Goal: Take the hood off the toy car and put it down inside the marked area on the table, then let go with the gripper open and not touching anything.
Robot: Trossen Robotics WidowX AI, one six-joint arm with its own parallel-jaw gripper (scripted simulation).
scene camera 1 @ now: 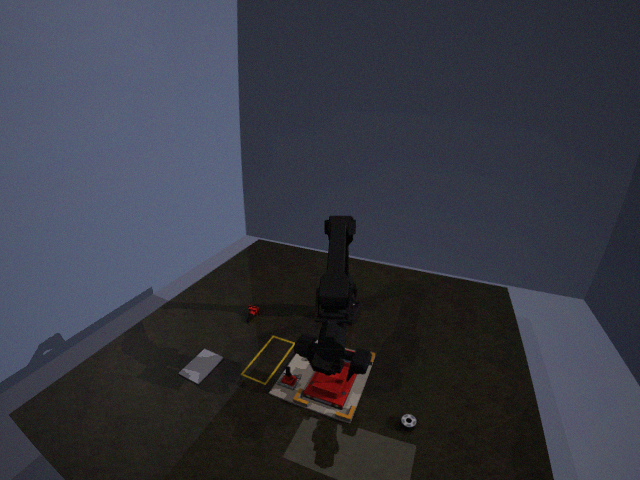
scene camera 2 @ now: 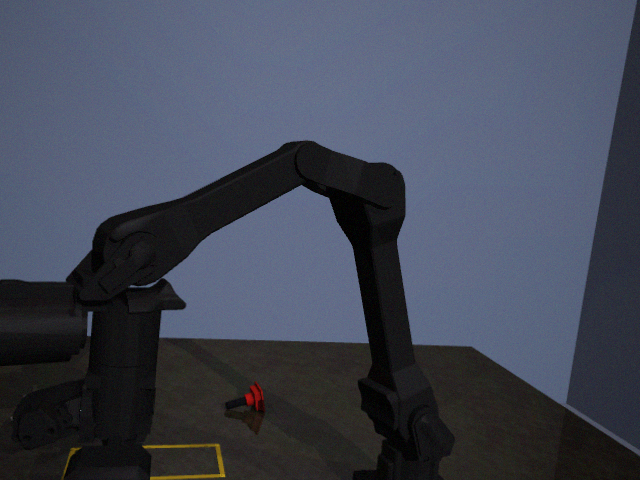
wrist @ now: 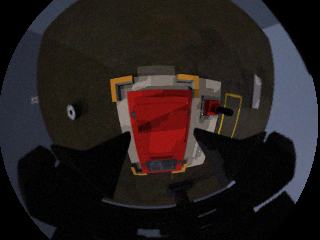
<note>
My gripper (scene camera 1: 331,375) is open, holding nothing.
My gripper also shows in the wrist view (wrist: 163,133).
</note>
